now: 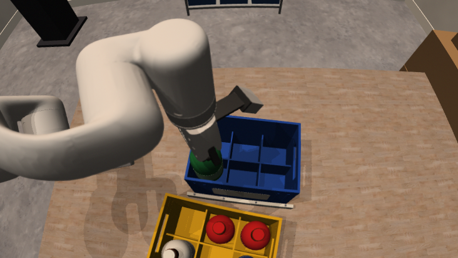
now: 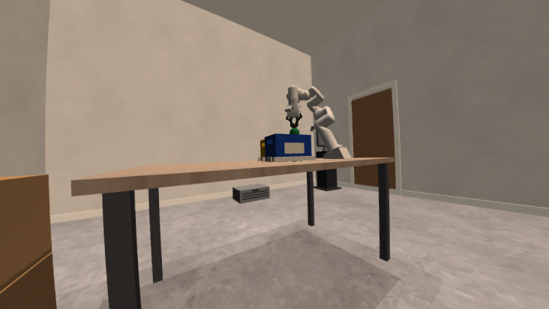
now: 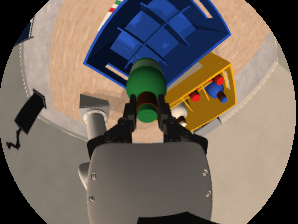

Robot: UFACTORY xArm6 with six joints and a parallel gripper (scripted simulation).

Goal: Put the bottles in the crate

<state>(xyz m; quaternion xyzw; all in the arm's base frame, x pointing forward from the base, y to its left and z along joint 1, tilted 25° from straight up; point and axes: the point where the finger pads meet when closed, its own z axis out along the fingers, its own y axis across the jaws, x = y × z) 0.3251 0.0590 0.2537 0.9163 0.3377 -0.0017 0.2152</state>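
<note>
Right now my hand is 7 cm above the green-capped bottle. Also, from my hand: yellow crate: 4 cm ahead, 19 cm to the right, 19 cm below; then red bottle: 13 cm ahead, 16 cm to the right, 18 cm below; then blue crate: 9 cm ahead, 4 cm to the left, 19 cm below.
</note>
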